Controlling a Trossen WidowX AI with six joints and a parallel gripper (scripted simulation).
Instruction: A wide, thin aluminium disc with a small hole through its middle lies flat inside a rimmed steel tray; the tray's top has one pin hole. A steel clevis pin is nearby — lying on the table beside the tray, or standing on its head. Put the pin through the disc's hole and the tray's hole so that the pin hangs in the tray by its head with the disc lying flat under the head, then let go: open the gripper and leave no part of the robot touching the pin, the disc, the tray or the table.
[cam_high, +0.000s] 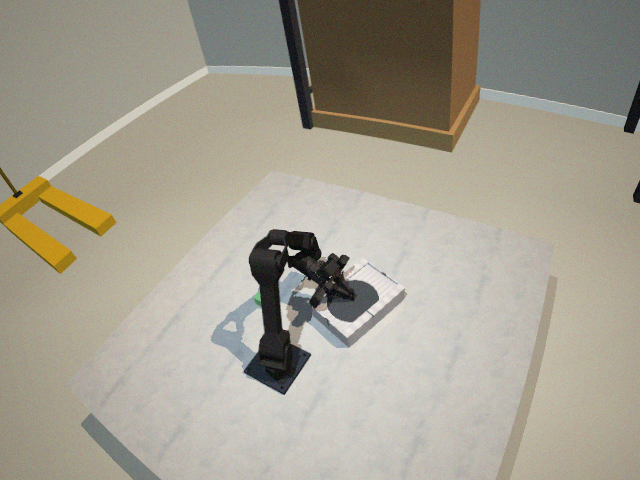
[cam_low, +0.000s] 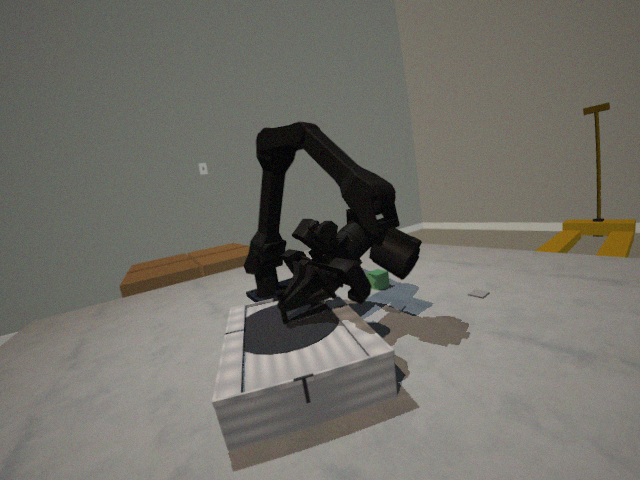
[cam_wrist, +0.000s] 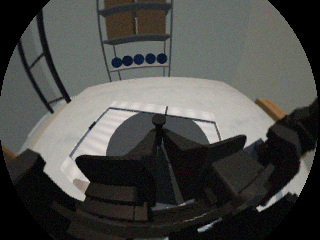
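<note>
My gripper tip is right at the clevis pin. The rest, counted from my gripper tip: wide dark disc: 2 cm below; small green cube: 14 cm behind, 28 cm to the left, 6 cm below; rimmed steel tray: 2 cm ahead, 1 cm to the left, 4 cm below.
</note>
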